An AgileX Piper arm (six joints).
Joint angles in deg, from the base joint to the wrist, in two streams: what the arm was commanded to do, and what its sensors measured. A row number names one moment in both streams.
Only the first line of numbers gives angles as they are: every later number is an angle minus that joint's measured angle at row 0.
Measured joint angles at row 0:
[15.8 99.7 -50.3 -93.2 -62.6 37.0]
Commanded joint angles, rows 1 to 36:
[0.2 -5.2 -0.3 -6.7 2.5 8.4]
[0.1 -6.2 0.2 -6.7 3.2 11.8]
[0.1 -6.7 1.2 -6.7 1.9 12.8]
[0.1 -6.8 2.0 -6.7 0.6 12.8]
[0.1 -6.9 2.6 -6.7 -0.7 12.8]
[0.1 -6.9 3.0 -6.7 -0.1 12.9]
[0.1 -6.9 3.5 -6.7 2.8 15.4]
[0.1 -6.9 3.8 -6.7 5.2 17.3]
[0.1 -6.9 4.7 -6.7 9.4 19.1]
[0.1 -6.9 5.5 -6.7 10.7 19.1]
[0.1 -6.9 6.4 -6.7 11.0 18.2]
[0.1 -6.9 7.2 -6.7 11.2 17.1]
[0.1 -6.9 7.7 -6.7 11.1 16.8]
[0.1 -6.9 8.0 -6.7 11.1 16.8]
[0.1 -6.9 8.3 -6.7 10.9 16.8]
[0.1 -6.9 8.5 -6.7 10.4 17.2]
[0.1 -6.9 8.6 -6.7 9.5 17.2]
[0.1 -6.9 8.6 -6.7 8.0 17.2]
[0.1 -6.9 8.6 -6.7 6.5 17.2]
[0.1 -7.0 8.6 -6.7 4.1 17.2]
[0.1 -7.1 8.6 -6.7 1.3 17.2]
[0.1 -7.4 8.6 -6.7 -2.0 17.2]
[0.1 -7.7 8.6 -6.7 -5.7 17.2]
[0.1 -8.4 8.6 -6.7 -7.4 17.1]
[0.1 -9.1 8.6 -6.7 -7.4 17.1]
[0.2 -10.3 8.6 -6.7 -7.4 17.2]
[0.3 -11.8 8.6 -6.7 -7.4 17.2]
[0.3 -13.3 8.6 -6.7 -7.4 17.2]
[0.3 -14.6 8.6 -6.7 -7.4 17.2]
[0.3 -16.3 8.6 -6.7 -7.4 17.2]
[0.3 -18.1 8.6 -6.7 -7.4 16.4]
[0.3 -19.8 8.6 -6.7 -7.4 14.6]
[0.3 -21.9 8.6 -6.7 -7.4 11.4]
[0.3 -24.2 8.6 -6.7 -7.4 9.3]
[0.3 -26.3 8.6 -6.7 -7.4 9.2]
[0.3 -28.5 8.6 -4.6 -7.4 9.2]
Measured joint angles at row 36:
[0.2 -21.2 8.2 -7.0 -6.2 12.9]
